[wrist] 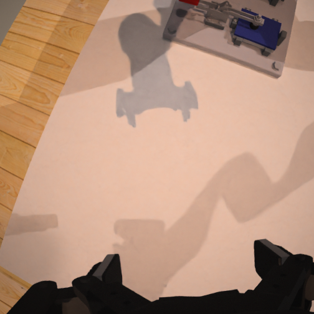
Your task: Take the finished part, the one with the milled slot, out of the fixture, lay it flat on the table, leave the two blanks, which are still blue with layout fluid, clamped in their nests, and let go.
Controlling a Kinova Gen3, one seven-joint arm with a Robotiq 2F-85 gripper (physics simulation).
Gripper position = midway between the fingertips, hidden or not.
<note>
I see my gripper (pixel 187 262) and a blue blank (pixel 266 35).
</note>
